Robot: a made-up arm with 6 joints.
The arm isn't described. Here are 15 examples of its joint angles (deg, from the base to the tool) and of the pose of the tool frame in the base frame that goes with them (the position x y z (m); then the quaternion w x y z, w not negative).
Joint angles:
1: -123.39 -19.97 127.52 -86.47 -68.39 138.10
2: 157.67 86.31 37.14 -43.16 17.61 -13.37
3: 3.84 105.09 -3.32 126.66 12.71 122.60
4: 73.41 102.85 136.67 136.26 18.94 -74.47
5: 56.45 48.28 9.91 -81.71 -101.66 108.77
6: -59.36 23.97 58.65 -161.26 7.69 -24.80
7: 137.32 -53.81 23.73 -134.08 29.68 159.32
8: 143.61 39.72 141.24 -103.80 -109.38 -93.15
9: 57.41 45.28 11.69 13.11 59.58 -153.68
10: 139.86 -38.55 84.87 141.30 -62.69 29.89
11: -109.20 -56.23 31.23 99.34 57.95 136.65
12: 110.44 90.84 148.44 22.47 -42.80 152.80
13: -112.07 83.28 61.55 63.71 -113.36 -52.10
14: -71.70 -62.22 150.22 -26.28 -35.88 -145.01
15: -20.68 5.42 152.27 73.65 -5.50 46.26
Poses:
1: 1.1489 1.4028 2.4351 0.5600 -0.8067 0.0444 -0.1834
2: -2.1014 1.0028 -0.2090 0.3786 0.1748 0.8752 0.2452
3: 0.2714 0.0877 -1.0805 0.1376 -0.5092 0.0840 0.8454
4: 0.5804 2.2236 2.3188 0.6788 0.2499 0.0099 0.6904
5: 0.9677 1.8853 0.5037 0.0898 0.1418 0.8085 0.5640
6: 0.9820 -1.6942 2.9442 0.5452 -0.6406 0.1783 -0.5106
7: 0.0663 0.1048 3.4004 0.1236 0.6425 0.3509 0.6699
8: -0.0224 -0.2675 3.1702 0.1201 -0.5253 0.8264 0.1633
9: 1.3032 2.0598 0.8484 0.4596 -0.6672 -0.5800 0.0852
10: 1.3485 -0.9737 2.8743 0.7635 0.6435 -0.0363 -0.0423
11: 0.3512 0.3790 3.3034 0.4115 0.8361 -0.3297 0.1511
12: -0.4939 1.6176 2.8984 0.5955 -0.3253 -0.5207 0.5181
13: -1.1608 -2.1230 0.7149 0.4645 -0.0192 0.2130 0.8594
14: -0.6228 1.8712 0.0867 0.5356 0.4298 0.4499 0.5710
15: -1.6324 0.5798 2.4955 0.2479 -0.1984 -0.8968 -0.3082
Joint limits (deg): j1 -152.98..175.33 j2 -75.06..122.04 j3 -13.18..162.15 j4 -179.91..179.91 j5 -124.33..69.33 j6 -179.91..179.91
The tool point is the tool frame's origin. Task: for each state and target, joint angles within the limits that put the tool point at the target. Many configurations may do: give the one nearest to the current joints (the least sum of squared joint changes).
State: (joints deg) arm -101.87 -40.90 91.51 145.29 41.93 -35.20
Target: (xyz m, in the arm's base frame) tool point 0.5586 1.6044 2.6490
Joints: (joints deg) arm -104.67 -40.95 98.26 146.56 68.74 -34.64
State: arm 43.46 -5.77 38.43 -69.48 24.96 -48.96
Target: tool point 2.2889 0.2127 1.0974
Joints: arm 9.98 16.90 -5.54 -73.82 31.10 -48.62
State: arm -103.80 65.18 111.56 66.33 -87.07 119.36
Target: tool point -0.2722 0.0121 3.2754
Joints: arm -100.98 42.94 143.74 53.05 -94.32 120.07
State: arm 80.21 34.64 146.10 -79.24 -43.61 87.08
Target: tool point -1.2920 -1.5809 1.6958
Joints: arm 53.63 -12.99 158.30 -81.75 -38.21 87.32
